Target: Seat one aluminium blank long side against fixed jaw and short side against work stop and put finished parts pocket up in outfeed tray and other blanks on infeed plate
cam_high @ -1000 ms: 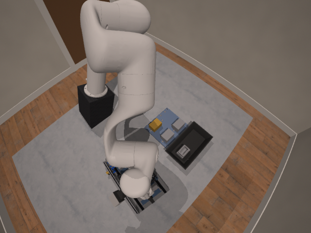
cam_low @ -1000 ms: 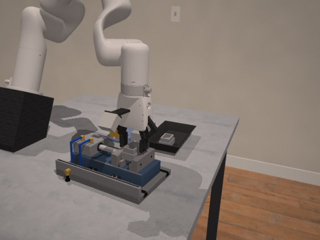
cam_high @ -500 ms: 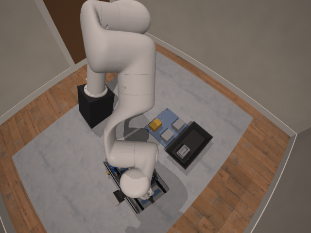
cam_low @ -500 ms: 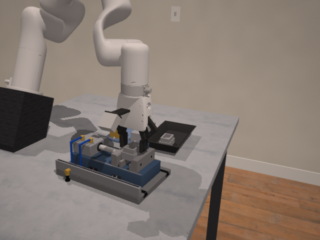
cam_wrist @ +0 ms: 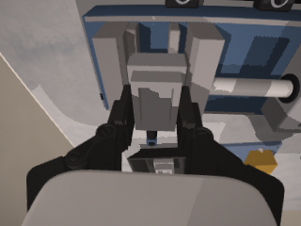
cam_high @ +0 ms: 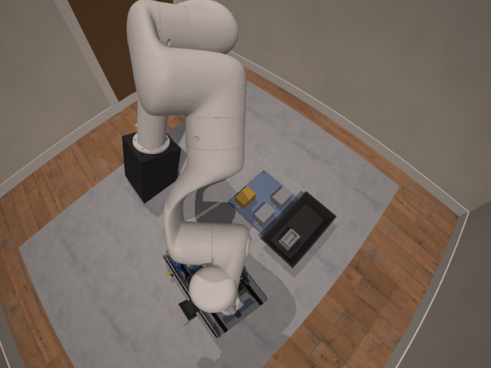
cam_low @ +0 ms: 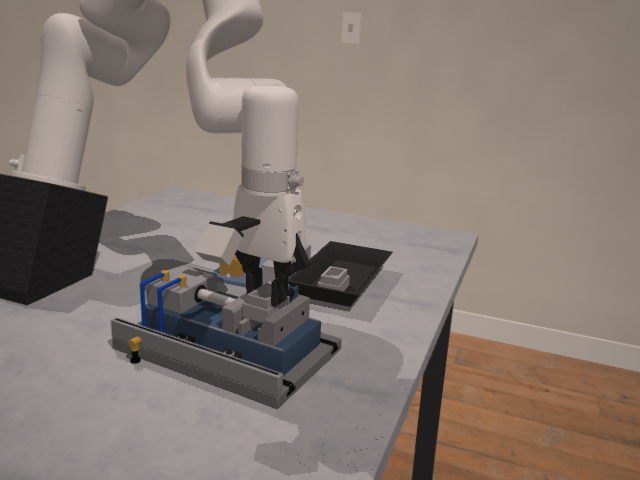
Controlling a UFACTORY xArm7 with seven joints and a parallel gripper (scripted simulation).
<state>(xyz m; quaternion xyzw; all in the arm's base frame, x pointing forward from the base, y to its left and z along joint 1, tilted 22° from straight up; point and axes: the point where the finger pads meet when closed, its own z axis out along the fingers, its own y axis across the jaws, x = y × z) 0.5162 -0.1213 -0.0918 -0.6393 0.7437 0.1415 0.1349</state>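
Now: the piston rod 80 mm behind my hand, 10 mm to the left of it and 40 mm below it. Round my hand: grey rail: 80 mm behind, 80 mm to the right, 90 mm below; then vise bed: 60 mm behind, 10 mm to the left, 80 mm below; then brass blank: 190 mm behind, 280 mm to the left, 100 mm below.
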